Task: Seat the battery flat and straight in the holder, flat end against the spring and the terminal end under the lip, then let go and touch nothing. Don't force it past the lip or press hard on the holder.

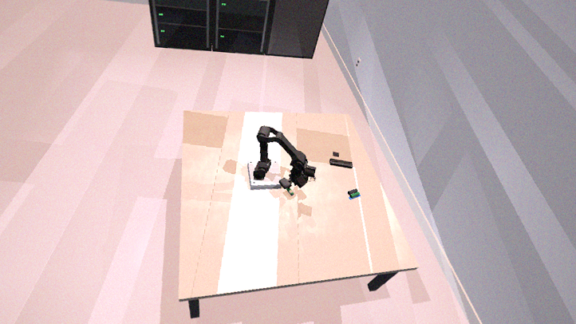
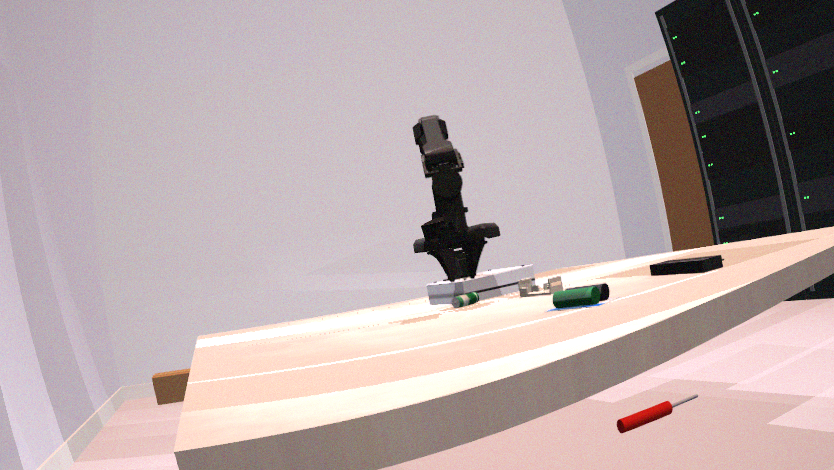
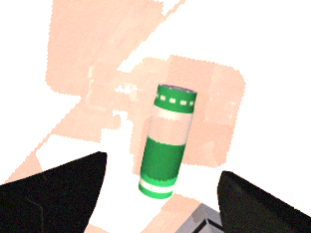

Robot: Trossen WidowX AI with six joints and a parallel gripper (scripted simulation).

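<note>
Right now the battery is 4 cm below my gripper tip. Round my gripper tip: red screwdriver 46 cm ahead, 24 cm below, 9 cm to the left; flat black block 40 cm ahead, 23 cm to the left, 4 cm below.
</note>
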